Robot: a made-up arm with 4 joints. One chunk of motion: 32 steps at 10 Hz.
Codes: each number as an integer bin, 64 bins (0 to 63) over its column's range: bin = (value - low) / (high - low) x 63, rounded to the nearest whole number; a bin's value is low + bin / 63 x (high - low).
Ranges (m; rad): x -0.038..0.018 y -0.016..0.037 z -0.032..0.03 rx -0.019..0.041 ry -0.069..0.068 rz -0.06..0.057
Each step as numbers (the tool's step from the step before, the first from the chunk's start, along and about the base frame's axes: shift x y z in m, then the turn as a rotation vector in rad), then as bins.
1 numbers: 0.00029 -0.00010 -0.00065 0.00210 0.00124 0.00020
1 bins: 43 19 32 22 32 32
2 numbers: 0.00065 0.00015 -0.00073 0.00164 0.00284 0.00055
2 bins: 43 19 32 22 33 33
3 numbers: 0.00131 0.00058 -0.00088 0.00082 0.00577 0.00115
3 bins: 44 20 32 21 34 33
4 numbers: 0.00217 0.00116 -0.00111 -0.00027 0.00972 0.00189
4 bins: 45 20 31 20 36 33
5 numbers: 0.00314 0.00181 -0.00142 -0.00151 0.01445 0.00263
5 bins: 46 21 31 18 38 34
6 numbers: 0.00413 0.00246 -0.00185 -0.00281 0.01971 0.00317
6 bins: 47 22 31 17 41 34
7 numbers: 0.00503 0.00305 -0.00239 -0.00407 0.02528 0.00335
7 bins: 48 23 30 16 43 34
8 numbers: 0.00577 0.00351 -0.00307 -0.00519 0.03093 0.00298
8 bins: 49 23 29 15 46 34
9 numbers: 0.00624 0.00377 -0.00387 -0.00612 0.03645 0.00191
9 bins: 50 24 29 14 48 33
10 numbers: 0.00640 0.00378 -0.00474 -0.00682 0.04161 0.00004
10 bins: 50 24 28 13 51 32
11 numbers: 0.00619 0.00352 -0.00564 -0.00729 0.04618 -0.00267
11 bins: 50 23 27 12 53 31
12 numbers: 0.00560 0.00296 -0.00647 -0.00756 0.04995 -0.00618
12 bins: 49 23 26 12 55 29
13 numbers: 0.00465 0.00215 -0.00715 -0.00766 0.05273 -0.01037
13 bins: 48 22 25 12 56 27
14 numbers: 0.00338 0.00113 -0.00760 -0.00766 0.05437 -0.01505
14 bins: 47 20 25 12 57 24
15 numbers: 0.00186 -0.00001 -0.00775 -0.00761 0.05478 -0.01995
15 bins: 45 19 25 12 57 22
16 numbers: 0.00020 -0.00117 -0.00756 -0.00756 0.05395 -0.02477
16 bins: 43 18 25 12 57 19
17 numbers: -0.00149 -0.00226 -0.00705 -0.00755 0.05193 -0.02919
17 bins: 41 16 25 12 56 17
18 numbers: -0.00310 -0.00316 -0.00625 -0.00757 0.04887 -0.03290
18 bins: 39 15 26 12 54 15
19 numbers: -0.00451 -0.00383 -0.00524 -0.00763 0.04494 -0.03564
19 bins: 38 14 27 12 52 13
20 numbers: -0.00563 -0.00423 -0.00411 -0.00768 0.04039 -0.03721
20 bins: 36 14 28 12 50 12
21 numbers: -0.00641 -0.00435 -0.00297 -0.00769 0.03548 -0.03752
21 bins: 36 14 29 12 48 12
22 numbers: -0.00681 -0.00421 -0.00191 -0.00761 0.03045 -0.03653
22 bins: 35 14 31 12 46 13
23 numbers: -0.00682 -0.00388 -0.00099 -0.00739 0.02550 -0.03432
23 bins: 35 14 32 12 43 14
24 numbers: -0.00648 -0.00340 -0.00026 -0.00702 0.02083 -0.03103
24 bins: 35 15 32 13 41 16
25 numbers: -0.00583 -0.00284 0.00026 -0.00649 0.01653 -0.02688
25 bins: 36 16 33 13 39 18
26 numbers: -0.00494 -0.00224 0.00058 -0.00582 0.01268 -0.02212
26 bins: 37 16 33 14 38 20
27 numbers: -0.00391 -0.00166 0.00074 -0.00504 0.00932 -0.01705
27 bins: 38 17 33 15 36 23
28 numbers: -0.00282 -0.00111 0.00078 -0.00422 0.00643 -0.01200
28 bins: 40 18 33 16 35 26
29 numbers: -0.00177 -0.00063 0.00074 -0.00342 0.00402 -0.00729
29 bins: 41 18 33 16 34 28
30 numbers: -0.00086 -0.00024 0.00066 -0.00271 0.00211 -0.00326
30 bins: 42 19 33 17 33 31
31 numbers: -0.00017 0.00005 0.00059 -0.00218 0.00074 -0.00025
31 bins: 43 19 33 18 32 32
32 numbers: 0.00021 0.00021 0.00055 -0.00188 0.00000 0.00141
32 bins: 43 19 33 18 32 33
